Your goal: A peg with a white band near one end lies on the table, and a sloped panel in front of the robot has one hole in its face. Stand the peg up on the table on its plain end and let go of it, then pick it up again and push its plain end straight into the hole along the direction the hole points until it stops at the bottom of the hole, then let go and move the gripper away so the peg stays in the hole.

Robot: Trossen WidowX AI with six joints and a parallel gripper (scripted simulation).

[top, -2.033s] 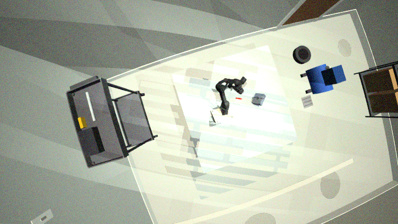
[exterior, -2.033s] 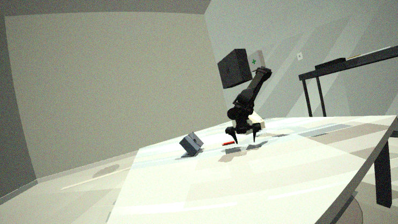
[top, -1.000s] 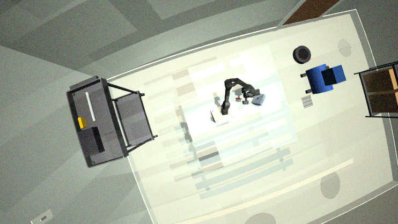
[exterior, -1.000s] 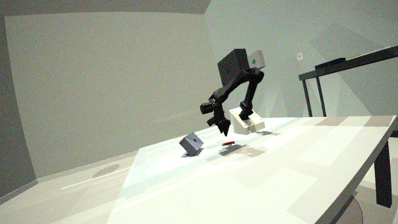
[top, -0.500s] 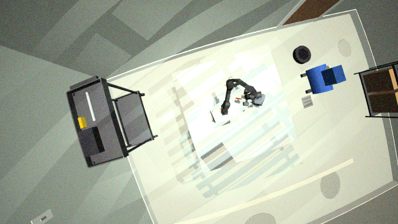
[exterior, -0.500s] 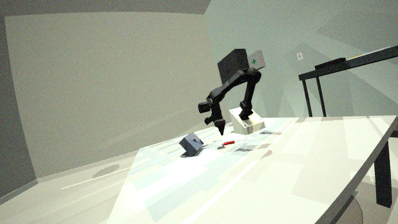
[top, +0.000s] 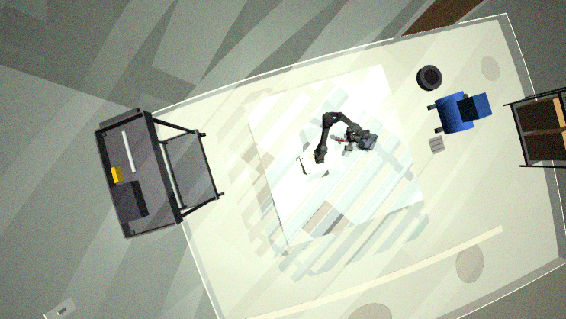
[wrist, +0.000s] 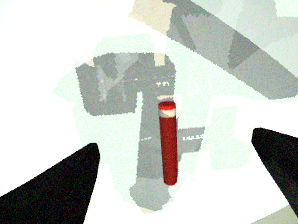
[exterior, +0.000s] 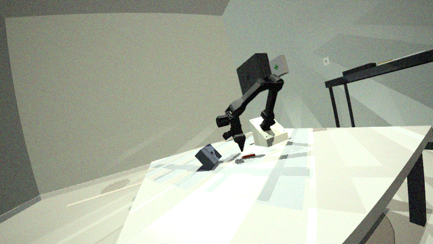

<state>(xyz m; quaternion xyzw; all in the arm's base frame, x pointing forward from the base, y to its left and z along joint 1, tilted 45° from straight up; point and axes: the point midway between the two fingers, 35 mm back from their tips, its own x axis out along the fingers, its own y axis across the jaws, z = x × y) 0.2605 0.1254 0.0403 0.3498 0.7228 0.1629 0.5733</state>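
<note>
Now: gripper tip 5 cm above the red peg and 1 cm past it. The rest, counted from my gripper tip: sloped panel (18 cm ahead, 5 cm to the right, 1 cm above).
</note>
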